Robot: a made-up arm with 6 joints.
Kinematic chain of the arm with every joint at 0, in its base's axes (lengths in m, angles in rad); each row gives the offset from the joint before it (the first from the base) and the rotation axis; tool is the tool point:
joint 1: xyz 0 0 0.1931 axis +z
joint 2: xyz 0 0.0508 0 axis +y
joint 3: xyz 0 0 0.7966 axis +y
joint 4: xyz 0 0 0.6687 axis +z
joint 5: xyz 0 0 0 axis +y
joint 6: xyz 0 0 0.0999 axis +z
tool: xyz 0 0 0
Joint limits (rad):
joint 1: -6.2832..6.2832
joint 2: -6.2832..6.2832
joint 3: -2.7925..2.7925
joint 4: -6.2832..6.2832
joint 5: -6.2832..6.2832
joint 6: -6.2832..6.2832
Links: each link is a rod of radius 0.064 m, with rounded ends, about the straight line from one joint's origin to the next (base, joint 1, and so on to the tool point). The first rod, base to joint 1, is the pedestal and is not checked.
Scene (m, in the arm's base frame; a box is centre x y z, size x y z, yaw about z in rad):
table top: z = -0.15
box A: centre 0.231 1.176 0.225 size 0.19 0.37 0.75 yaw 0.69
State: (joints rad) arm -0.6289 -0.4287 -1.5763 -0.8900 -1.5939 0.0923
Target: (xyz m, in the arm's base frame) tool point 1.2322 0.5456 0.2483
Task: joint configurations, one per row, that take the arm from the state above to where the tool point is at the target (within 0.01 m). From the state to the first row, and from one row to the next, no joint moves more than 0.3 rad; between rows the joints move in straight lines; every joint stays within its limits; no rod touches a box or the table.
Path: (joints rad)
1: -0.8850 -0.4910 -1.3841 -0.9200 -1.5355 0.0923
2: -1.1410 -0.5532 -1.1918 -0.9499 -1.4771 0.0923
3: -1.3971 -0.6155 -0.9996 -0.9799 -1.4187 0.0923
4: -1.6531 -0.6778 -0.8074 -1.0098 -1.3603 0.0923
5: -1.8960 -0.7856 -0.8149 -1.0195 -1.3495 0.0923
6: -2.1389 -0.8935 -0.8224 -1.0291 -1.3387 0.0923
7: -2.3818 -1.0014 -0.8299 -1.0388 -1.3280 0.0923
8: -2.6247 -1.1092 -0.8375 -1.0484 -1.3172 0.0923

